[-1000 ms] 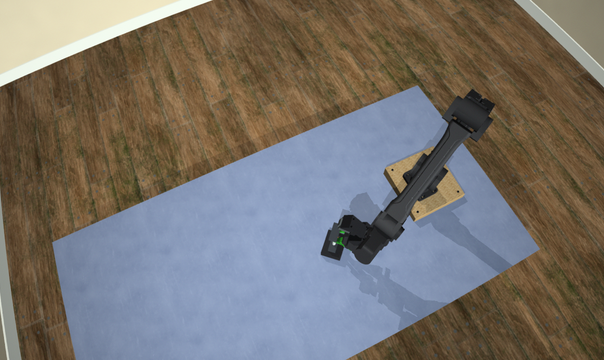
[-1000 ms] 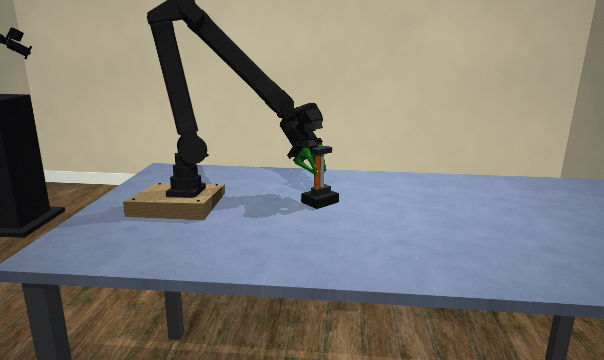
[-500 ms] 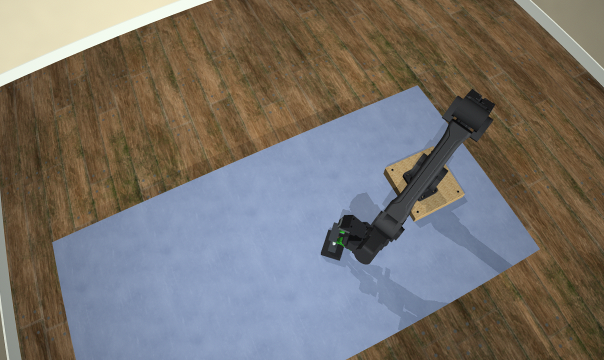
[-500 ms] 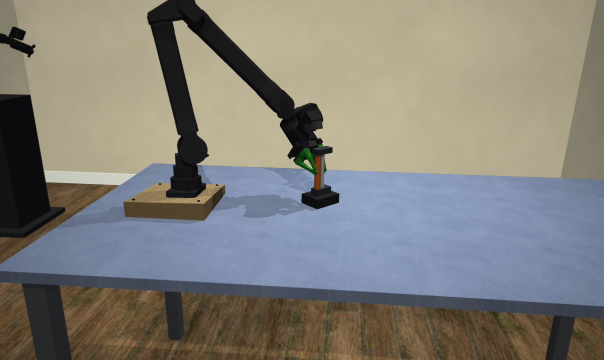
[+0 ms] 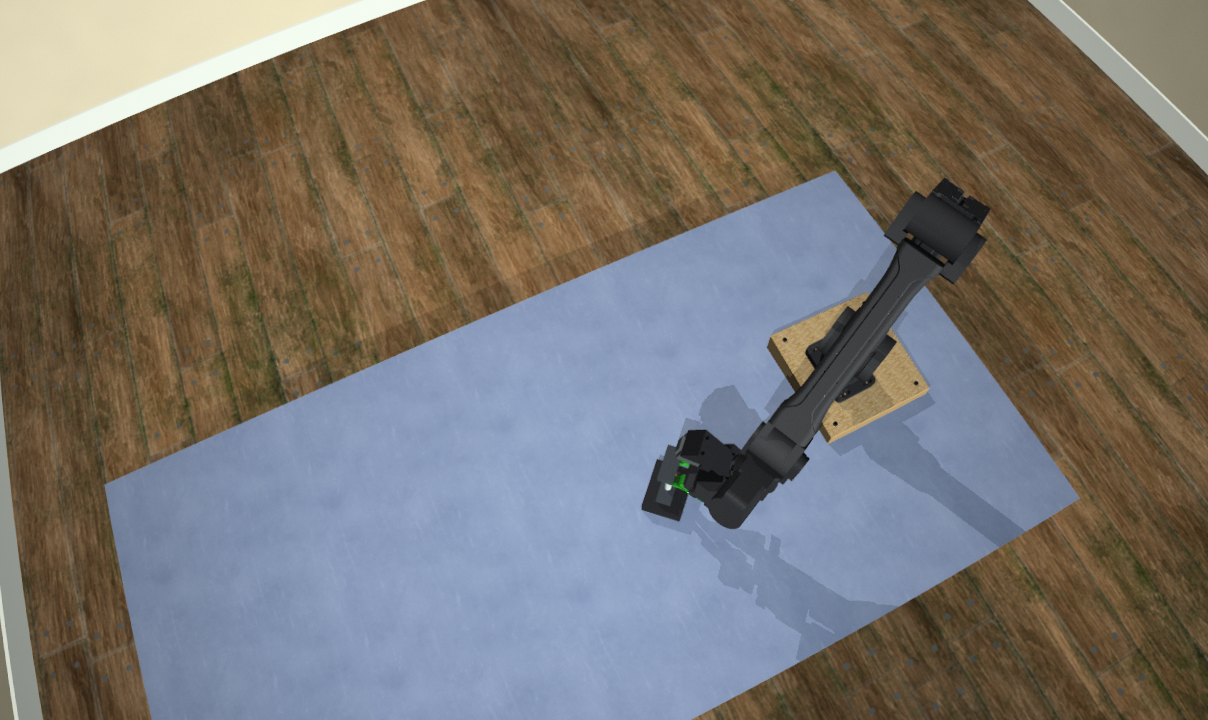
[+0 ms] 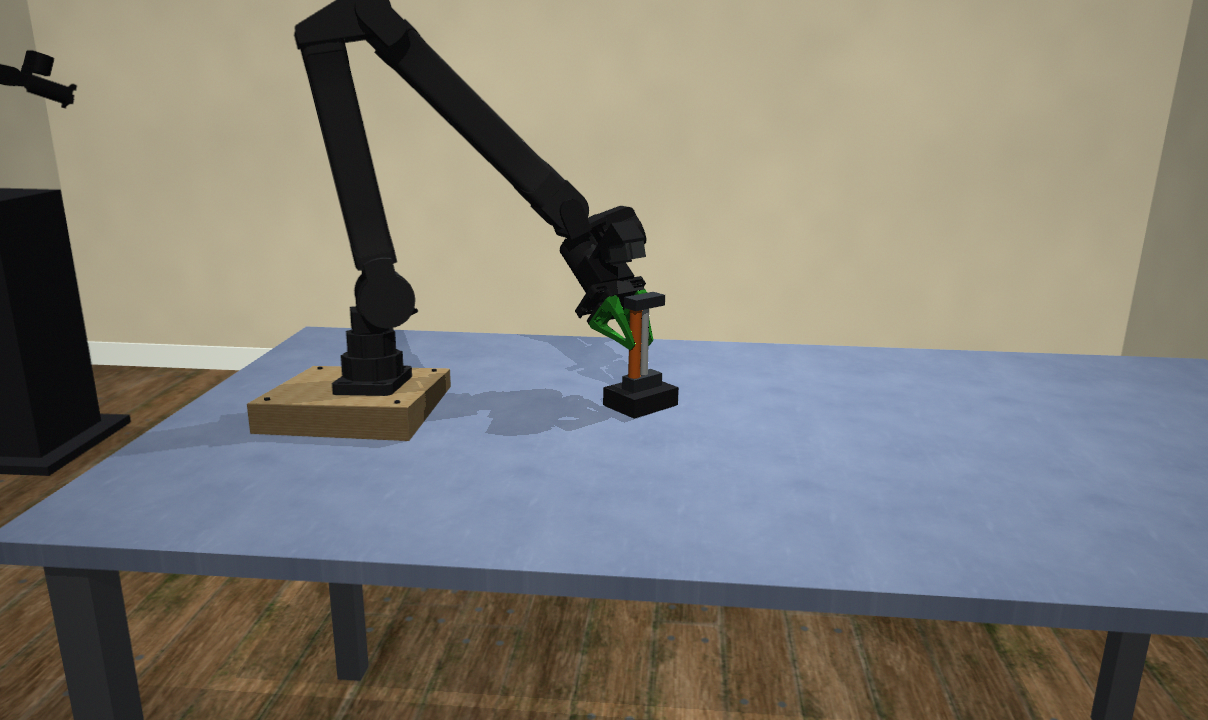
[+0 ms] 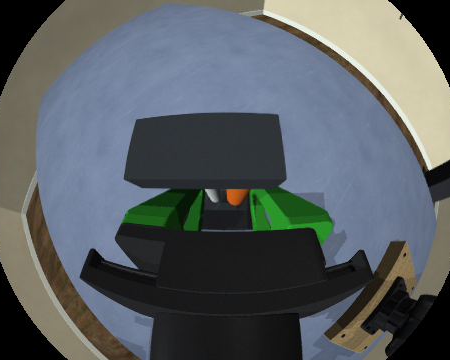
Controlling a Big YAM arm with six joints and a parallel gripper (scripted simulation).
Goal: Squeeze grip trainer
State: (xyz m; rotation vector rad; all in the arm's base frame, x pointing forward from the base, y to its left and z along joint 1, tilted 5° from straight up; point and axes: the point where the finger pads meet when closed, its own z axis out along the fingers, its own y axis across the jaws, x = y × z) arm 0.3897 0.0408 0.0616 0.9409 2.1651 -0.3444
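Now: the grip trainer 10 mm below my hand. From my hand the other things lie so: thin grey bar (10 mm ahead, 10 mm to the left).
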